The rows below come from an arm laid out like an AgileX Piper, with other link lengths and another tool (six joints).
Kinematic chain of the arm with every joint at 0, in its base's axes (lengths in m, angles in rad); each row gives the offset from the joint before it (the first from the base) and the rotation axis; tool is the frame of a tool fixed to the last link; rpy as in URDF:
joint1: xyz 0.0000 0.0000 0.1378 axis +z
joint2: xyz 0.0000 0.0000 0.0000 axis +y
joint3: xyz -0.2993 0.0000 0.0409 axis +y
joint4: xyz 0.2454 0.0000 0.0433 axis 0.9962 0 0.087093
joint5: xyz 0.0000 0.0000 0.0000 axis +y
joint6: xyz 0.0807 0.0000 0.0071 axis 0.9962 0 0.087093
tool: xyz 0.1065 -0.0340 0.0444 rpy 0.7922 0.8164 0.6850
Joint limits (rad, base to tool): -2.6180..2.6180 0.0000..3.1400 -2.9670..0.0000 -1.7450..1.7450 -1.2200..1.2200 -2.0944..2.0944
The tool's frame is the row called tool.
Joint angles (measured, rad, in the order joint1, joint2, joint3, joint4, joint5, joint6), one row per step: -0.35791, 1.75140, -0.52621, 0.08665, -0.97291, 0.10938; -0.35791, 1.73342, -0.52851, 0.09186, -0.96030, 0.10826; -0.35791, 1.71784, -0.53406, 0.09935, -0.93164, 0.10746; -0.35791, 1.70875, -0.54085, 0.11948, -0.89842, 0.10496; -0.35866, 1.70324, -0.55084, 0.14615, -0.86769, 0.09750; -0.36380, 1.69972, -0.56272, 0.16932, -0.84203, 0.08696; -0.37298, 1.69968, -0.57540, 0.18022, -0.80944, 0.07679; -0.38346, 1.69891, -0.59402, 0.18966, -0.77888, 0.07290
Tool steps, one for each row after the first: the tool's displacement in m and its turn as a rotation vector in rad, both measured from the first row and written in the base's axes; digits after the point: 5 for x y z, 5 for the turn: -0.00122, -0.00036, 0.00554, -0.00067, -0.00791, -0.00404; -0.00188, -0.00119, 0.00796, 0.00661, -0.00266, -0.00942; -0.00315, -0.00383, 0.00700, 0.02206, 0.01009, -0.02519; -0.00432, -0.00766, 0.00609, 0.03599, 0.02159, -0.04605; -0.00545, -0.01261, 0.00616, 0.04432, 0.03023, -0.06730; -0.00577, -0.01736, 0.00412, 0.05184, 0.04928, -0.08109; -0.00527, -0.02293, 0.00458, 0.06152, 0.05747, -0.09579
